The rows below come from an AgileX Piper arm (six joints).
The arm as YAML. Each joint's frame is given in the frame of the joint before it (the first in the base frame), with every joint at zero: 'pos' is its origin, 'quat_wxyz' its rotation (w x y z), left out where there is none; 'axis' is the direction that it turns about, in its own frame. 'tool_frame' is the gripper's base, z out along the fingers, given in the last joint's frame.
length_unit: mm
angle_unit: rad
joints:
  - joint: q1
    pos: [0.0, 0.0, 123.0]
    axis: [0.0, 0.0, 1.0]
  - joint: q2
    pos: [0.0, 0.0, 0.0]
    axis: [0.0, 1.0, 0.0]
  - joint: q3
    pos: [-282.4, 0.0, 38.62]
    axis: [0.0, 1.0, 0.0]
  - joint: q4
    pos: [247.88, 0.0, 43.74]
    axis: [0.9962, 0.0, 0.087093]
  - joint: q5
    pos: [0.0, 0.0, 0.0]
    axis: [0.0, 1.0, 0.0]
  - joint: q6
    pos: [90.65, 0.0, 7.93]
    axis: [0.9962, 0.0, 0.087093]
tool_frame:
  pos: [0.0, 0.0, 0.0]
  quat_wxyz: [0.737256, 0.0, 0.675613, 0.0]
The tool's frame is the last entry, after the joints.
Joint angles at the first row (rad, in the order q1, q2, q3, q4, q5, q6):
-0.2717, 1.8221, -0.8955, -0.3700, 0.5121, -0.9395
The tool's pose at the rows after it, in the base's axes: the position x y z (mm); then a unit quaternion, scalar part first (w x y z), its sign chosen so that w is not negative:
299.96 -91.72 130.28 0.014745 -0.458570 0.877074 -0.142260
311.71 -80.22 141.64 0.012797 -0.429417 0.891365 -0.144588
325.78 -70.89 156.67 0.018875 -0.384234 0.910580 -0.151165
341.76 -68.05 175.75 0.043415 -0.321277 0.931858 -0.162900
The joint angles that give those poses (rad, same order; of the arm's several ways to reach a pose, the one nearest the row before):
-0.2411, 1.8232, -0.9111, -0.3678, 0.5629, -0.9103
-0.1913, 1.8232, -0.9700, -0.3669, 0.6403, -0.8116
-0.1500, 1.8256, -1.0462, -0.3659, 0.7179, -0.6909
-0.1315, 1.8276, -1.1344, -0.3659, 0.7696, -0.5561

